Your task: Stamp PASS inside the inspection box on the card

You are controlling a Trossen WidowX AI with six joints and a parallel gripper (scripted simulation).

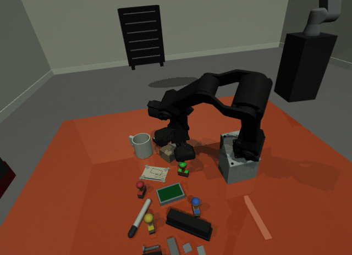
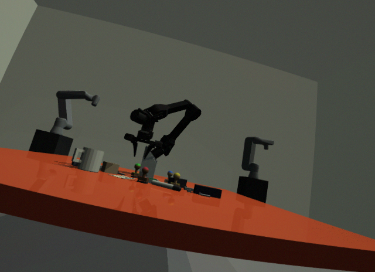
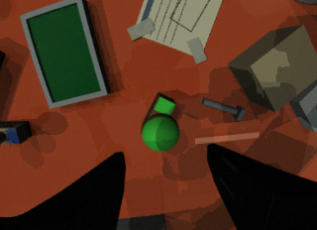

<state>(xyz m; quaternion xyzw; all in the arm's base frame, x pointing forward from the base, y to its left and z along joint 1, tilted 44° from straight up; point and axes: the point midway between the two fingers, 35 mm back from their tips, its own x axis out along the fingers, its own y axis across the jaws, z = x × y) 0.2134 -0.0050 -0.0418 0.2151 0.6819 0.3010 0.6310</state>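
Right now my gripper tip is 8 cm above the green-knobbed stamp. The rest, counted from my gripper tip: white card: 11 cm ahead, 2 cm to the right, 10 cm below; then tan box: 5 cm ahead, 11 cm to the right, 7 cm below; then green ink pad: 6 cm ahead, 9 cm to the left, 9 cm below.
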